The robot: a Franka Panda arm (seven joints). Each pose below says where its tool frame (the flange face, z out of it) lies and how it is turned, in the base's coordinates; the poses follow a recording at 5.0 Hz.
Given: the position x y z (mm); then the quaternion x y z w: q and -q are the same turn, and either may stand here.
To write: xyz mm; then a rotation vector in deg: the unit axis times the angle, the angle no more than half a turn. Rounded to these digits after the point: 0 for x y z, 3 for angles.
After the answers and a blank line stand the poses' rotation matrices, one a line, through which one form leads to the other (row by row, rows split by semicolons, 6 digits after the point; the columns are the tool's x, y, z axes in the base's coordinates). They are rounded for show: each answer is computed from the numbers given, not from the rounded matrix.
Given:
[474, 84, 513, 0.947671, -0.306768, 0.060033, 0.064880]
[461, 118, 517, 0.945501, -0.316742, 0.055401, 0.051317]
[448, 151, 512, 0.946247, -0.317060, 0.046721, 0.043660]
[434, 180, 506, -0.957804, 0.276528, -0.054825, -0.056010]
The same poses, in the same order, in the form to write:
[474, 84, 513, 163.875, -53.048, 10.381]
[461, 118, 517, 164.845, -55.223, 9.659]
[448, 151, 512, 165.747, -55.537, 8.184]
[434, 180, 506, 166.516, -48.075, 9.531]

0.804579 -0.589220 0.073977; -0.573640 -0.803368 -0.159802; 0.153589 0.086137 -0.984373
0.793211 -0.604646 0.072255; -0.593274 -0.794082 -0.132136; 0.137272 0.061945 -0.988595
0.794580 -0.604114 0.060734; -0.595955 -0.795133 -0.112253; 0.116105 0.053000 -0.991822
0.841053 -0.535861 0.074047; -0.523578 -0.840790 -0.137615; 0.136000 0.076972 -0.987714

